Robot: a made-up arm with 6 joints. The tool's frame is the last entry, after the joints. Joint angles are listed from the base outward.
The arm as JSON. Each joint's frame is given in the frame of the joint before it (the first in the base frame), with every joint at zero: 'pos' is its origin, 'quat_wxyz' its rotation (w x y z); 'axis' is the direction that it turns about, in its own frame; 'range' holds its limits. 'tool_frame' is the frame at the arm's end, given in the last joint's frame.
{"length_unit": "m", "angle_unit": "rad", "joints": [
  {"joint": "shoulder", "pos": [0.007, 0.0, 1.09], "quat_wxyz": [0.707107, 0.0, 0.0, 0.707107], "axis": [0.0, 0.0, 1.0], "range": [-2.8, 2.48]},
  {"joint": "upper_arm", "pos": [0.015, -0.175, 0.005], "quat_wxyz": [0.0, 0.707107, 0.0, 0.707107], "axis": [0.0, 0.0, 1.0], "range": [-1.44, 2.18]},
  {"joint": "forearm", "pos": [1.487, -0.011, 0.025], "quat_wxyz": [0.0, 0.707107, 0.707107, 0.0], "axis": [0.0, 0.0, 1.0], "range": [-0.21, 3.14]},
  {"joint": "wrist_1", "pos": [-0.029, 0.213, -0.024], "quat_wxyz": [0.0, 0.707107, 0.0, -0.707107], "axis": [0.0, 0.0, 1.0], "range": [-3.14, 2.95]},
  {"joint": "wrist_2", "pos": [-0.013, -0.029, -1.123], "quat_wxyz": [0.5, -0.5, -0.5, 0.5], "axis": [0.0, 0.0, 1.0], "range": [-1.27, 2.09]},
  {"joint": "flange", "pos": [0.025, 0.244, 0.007], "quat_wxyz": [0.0, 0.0, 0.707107, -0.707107], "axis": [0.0, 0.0, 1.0], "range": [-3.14, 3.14]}
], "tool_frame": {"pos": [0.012, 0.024, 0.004], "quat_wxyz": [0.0, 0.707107, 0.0, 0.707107]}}
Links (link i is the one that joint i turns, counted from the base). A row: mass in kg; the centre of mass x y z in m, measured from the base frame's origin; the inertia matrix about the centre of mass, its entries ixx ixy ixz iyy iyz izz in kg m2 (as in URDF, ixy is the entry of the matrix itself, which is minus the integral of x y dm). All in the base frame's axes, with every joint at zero. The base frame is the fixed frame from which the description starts. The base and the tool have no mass.
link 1: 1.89; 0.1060 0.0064 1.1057; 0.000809 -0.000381 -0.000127 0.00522 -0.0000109 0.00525
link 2: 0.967; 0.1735 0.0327 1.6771; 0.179 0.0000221 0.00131 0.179 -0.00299 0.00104
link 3: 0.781; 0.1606 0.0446 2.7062; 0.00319 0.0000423 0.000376 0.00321 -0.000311 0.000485
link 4: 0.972; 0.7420 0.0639 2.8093; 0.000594 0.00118 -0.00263 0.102 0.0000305 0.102
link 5: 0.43; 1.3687 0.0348 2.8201; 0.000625 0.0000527 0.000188 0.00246 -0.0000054 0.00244
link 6: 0.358; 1.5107 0.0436 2.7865; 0.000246 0 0 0.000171 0 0.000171
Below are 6 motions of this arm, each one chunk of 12 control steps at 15 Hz.
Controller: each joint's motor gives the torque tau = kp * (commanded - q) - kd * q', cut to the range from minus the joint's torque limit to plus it. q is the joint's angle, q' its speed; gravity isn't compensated. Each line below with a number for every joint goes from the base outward.
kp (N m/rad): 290 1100 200 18 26 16
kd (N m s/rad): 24 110 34 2.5 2.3 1.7
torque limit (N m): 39 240 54 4.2 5.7 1.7
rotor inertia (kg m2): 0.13 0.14 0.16 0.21 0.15 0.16
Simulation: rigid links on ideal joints. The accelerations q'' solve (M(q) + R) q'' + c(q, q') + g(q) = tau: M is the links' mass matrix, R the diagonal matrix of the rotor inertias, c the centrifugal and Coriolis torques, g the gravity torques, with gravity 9.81 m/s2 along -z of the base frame. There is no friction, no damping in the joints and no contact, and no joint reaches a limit. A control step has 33 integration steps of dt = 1/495 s. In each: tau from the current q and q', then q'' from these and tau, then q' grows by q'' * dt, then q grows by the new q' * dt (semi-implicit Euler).
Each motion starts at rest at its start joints. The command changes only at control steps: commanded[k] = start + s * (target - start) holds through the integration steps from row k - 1 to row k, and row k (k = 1, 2, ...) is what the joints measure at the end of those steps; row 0 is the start. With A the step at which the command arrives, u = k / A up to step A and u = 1 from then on. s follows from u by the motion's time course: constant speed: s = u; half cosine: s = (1 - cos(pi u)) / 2; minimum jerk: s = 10 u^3 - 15 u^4 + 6 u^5; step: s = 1 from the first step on.
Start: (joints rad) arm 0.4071 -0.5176 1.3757 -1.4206 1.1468 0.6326
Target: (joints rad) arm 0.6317 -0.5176 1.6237 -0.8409 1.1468 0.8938
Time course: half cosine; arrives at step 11
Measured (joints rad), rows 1 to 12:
1: 0.4080 -0.5212 1.3791 -1.4221 1.1550 0.6338
2: 0.4126 -0.5280 1.3918 -1.4166 1.1692 0.6389
3: 0.4236 -0.5347 1.4123 -1.3934 1.1799 0.6505
4: 0.4424 -0.5402 1.4387 -1.3485 1.1846 0.6703
5: 0.4684 -0.5440 1.4694 -1.2838 1.1849 0.6984
6: 0.5000 -0.5464 1.5029 -1.2042 1.1837 0.7332
7: 0.5344 -0.5482 1.5378 -1.1164 1.1832 0.7717
8: 0.5688 -0.5497 1.5725 -1.0279 1.1847 0.8104
9: 0.5999 -0.5513 1.6052 -0.9456 1.1881 0.8457
10: 0.6249 -0.5532 1.6340 -0.8762 1.1929 0.8746
11: 0.6417 -0.5551 1.6570 -0.8249 1.1980 0.8944
12: 0.6493 -0.5567 1.6735 -0.7936 1.2022 0.9044

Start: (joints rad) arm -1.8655 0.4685 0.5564 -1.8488 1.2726 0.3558
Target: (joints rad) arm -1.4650 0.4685 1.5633 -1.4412 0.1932 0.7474
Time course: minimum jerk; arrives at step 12
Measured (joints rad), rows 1 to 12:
1: -1.8653 0.4724 0.5501 -1.8522 1.2758 0.3563
2: -1.8639 0.4824 0.5436 -1.8644 1.2727 0.3598
3: -1.8584 0.4952 0.5500 -1.8808 1.2443 0.3703
4: -1.8449 0.5078 0.5802 -1.8921 1.1778 0.3922
5: -1.8192 0.5186 0.6404 -1.8878 1.0697 0.4281
6: -1.7782 0.5264 0.7306 -1.8610 0.9252 0.4776
7: -1.7209 0.5306 0.8451 -1.8107 0.7565 0.5368
8: -1.6483 0.5305 0.9736 -1.7422 0.5800 0.5996
9: -1.5649 0.5254 1.1039 -1.6653 0.4129 0.6588
10: -1.4801 0.5157 1.2244 -1.5914 0.2706 0.7075
11: -1.4087 0.5025 1.3269 -1.5300 0.1647 0.7411
12: -1.3670 0.4881 1.4081 -1.4861 0.1027 0.7582

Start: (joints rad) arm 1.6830 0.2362 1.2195 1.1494 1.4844 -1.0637
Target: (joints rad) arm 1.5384 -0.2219 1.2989 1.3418 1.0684 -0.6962
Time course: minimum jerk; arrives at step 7
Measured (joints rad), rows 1 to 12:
1: 1.6819 0.2356 1.2166 1.1552 1.4920 -1.0626
2: 1.6726 0.2229 1.2006 1.1797 1.4893 -1.0527
3: 1.6466 0.1833 1.1737 1.2338 1.4450 -1.0215
4: 1.6031 0.1107 1.1506 1.3131 1.3507 -0.9621
5: 1.5596 0.0137 1.1486 1.3929 1.2262 -0.8793
6: 1.5423 -0.0875 1.1781 1.4430 1.1131 -0.7914
7: 1.5433 -0.1733 1.2351 1.4429 1.0524 -0.7202
8: 1.5484 -0.2346 1.2989 1.3956 1.0477 -0.6774
9: 1.5522 -0.2711 1.3517 1.3261 1.0760 -0.6615
10: 1.5533 -0.2865 1.3856 1.2623 1.1111 -0.6637
11: 1.5518 -0.2868 1.3999 1.2222 1.1355 -0.6744
12: 1.5486 -0.2778 1.3982 1.2116 1.1433 -0.6862

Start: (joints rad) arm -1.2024 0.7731 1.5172 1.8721 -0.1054 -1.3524
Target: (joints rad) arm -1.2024 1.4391 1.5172 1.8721 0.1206 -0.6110
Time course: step
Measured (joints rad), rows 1 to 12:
1: -1.2021 0.8705 1.6641 1.8663 -0.0616 -1.3269
2: -1.2007 1.0916 1.9117 1.8537 0.0086 -1.2513
3: -1.1987 1.2687 1.9073 1.8438 0.0616 -1.1259
4: -1.1979 1.3901 1.7360 1.8472 0.1068 -0.9530
5: -1.1988 1.4827 1.5695 1.8697 0.1485 -0.7683
6: -1.2003 1.5356 1.4070 1.9009 0.1742 -0.6266
7: -1.2020 1.5582 1.2674 1.9294 0.1837 -0.5360
8: -1.2034 1.5660 1.1828 1.9498 0.1846 -0.4966
9: -1.2046 1.5676 1.1727 1.9615 0.1838 -0.5072
10: -1.2053 1.5601 1.2193 1.9639 0.1799 -0.5468
11: -1.2055 1.5389 1.2749 1.9547 0.1678 -0.5877
12: -1.2054 1.5138 1.3308 1.9369 0.1510 -0.6158

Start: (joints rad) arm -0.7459 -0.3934 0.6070 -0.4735 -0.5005 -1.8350
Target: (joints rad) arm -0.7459 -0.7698 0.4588 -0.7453 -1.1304 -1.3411
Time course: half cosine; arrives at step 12
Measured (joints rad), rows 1 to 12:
1: -0.7464 -0.3986 0.5975 -0.4741 -0.5118 -1.8333
2: -0.7469 -0.4091 0.5845 -0.4769 -0.5427 -1.8254
3: -0.7474 -0.4269 0.5690 -0.4844 -0.5875 -1.8067
4: -0.7480 -0.4538 0.5514 -0.4980 -0.6444 -1.7742
5: -0.7483 -0.4903 0.5336 -0.5183 -0.7125 -1.7277
6: -0.7482 -0.5352 0.5175 -0.5446 -0.7892 -1.6695
7: -0.7478 -0.5860 0.5047 -0.5757 -0.8708 -1.6038
8: -0.7471 -0.6391 0.4958 -0.6099 -0.9525 -1.5358
9: -0.7461 -0.6907 0.4907 -0.6453 -1.0297 -1.4707
10: -0.7451 -0.7366 0.4889 -0.6793 -1.0978 -1.4134
11: -0.7441 -0.7733 0.4898 -0.7097 -1.1523 -1.3679
12: -0.7432 -0.7982 0.4929 -0.7338 -1.1887 -1.3376

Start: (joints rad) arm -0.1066 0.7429 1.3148 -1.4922 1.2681 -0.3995
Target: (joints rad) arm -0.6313 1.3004 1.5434 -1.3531 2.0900 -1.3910
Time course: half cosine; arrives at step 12
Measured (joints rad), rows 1 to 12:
1: -0.1072 0.7507 1.3175 -1.4930 1.2792 -0.4026
2: -0.1110 0.7703 1.3207 -1.4953 1.3064 -0.4172
3: -0.1217 0.8026 1.3280 -1.4970 1.3496 -0.4533
4: -0.1427 0.8482 1.3400 -1.4952 1.4111 -0.5170
5: -0.1760 0.9066 1.3551 -1.4891 1.4910 -0.6088
6: -0.2218 0.9757 1.3710 -1.4803 1.5859 -0.7246
7: -0.2788 1.0520 1.3853 -1.4721 1.6893 -0.8564
8: -0.3452 1.1306 1.3964 -1.4679 1.7932 -0.9932
9: -0.4182 1.2061 1.4036 -1.4697 1.8895 -1.1240
10: -0.4946 1.2728 1.4071 -1.4779 1.9713 -1.2389
11: -0.5704 1.3255 1.4072 -1.4909 2.0327 -1.3296
12: -0.6410 1.3603 1.4048 -1.5061 2.0690 -1.3899

